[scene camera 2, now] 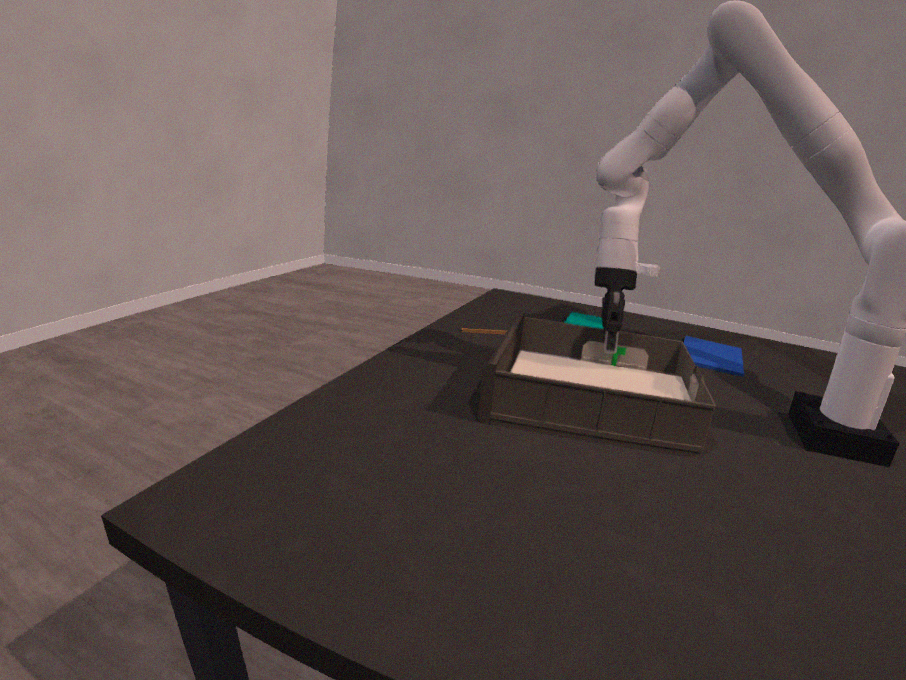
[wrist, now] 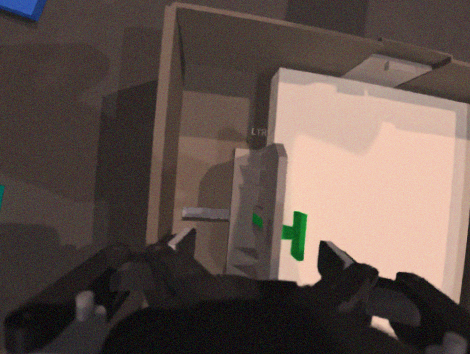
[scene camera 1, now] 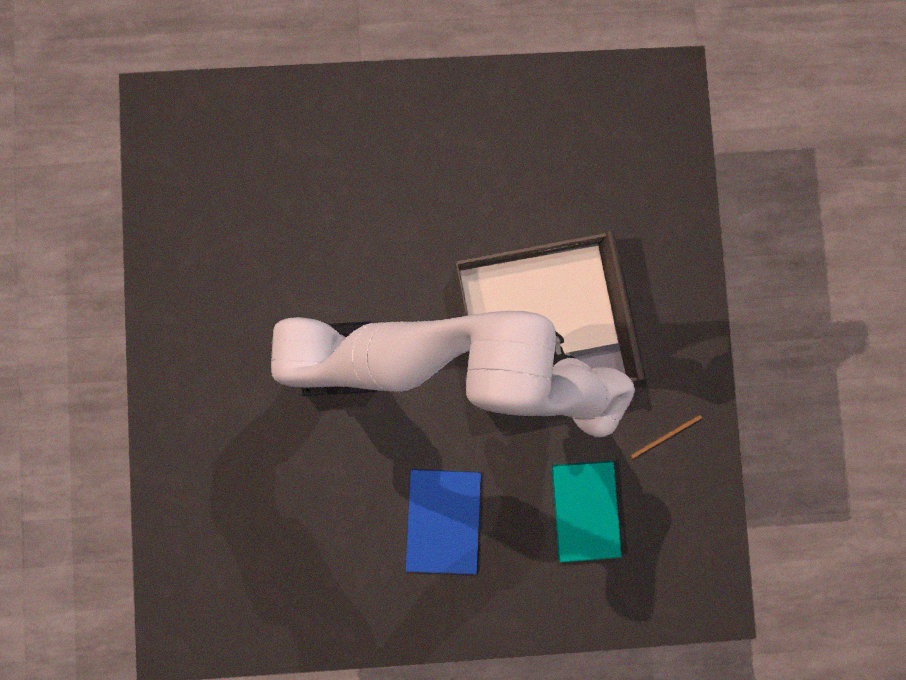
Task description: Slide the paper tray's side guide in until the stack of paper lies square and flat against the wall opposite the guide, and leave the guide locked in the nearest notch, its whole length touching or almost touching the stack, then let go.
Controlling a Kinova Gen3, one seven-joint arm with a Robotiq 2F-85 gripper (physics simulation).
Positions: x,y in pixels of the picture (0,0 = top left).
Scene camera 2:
gripper: 608,350
cream paper stack: 533,364
blue pad: 706,354
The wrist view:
gripper: 255,248
cream paper stack: 373,167
grey side guide: 256,229
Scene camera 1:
cream paper stack: 569,288
blue pad: 443,521
teal pad: 586,513
